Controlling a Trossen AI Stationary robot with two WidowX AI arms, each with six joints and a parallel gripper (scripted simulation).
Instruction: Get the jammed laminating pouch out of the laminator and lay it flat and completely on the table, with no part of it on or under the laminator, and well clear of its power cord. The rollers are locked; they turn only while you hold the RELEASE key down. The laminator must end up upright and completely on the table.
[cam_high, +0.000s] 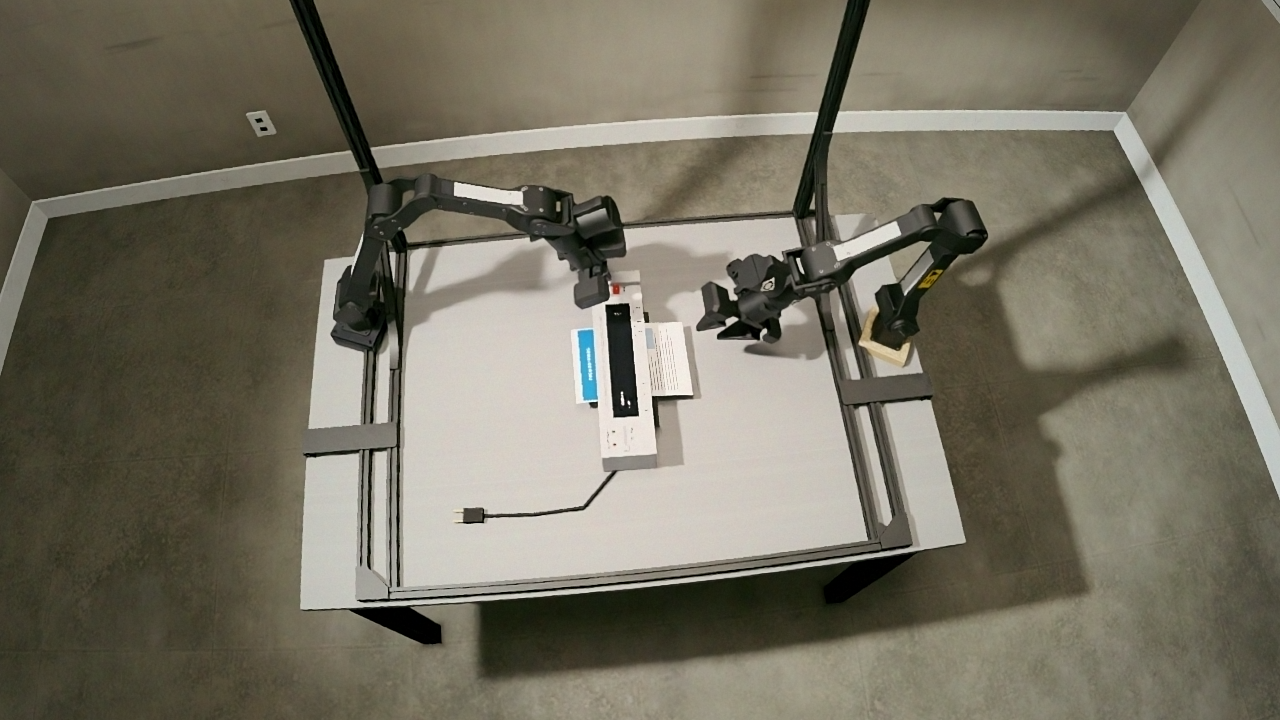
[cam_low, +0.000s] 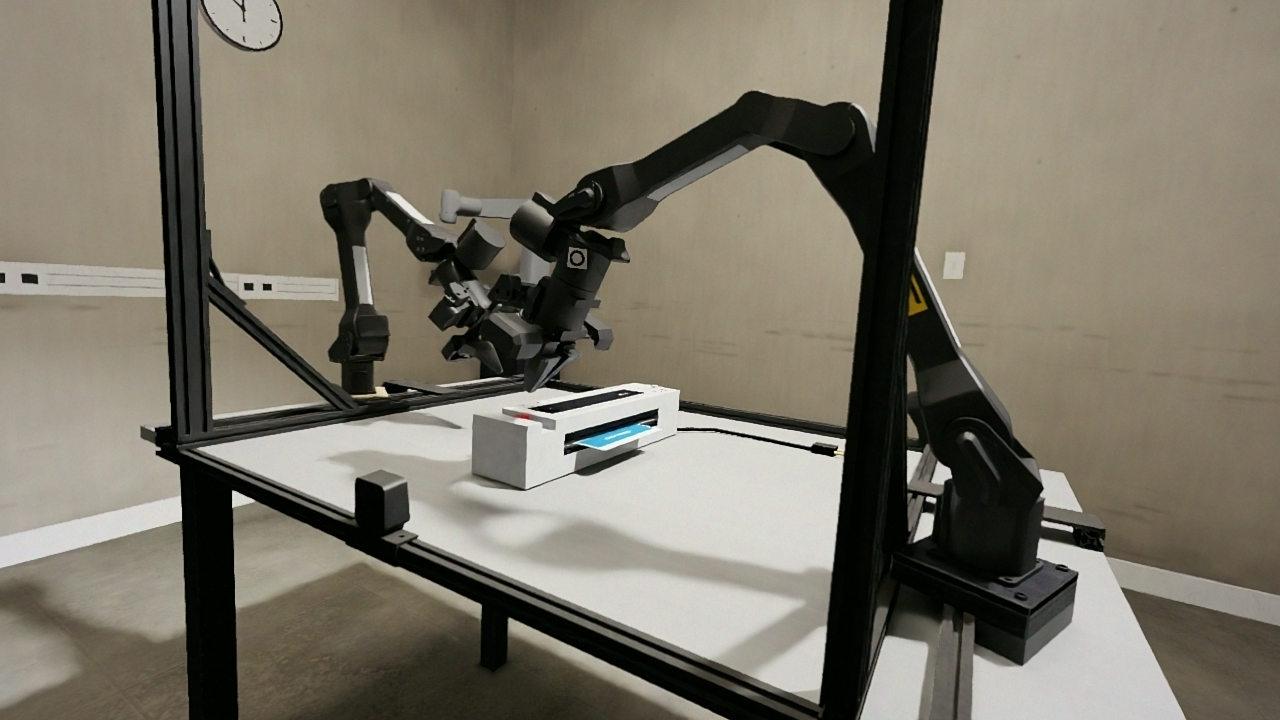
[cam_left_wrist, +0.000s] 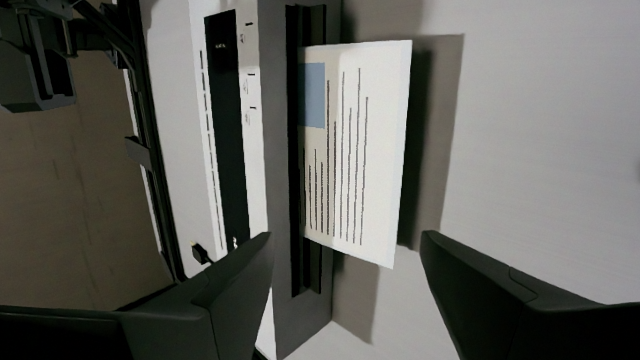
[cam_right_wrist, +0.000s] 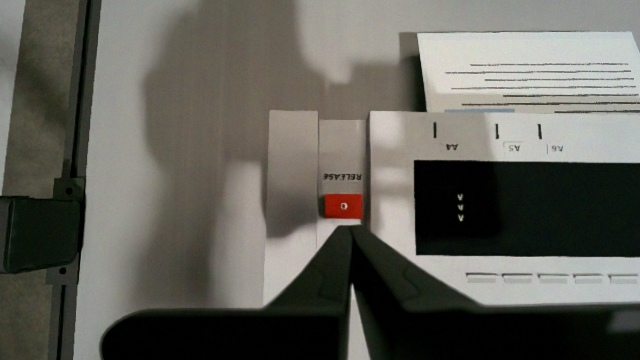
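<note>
Right now the red release key is 7 cm below my right hand and 3 cm to the left of it. Round my right hand: plug (43 cm ahead, 23 cm to the right, 14 cm below).
</note>
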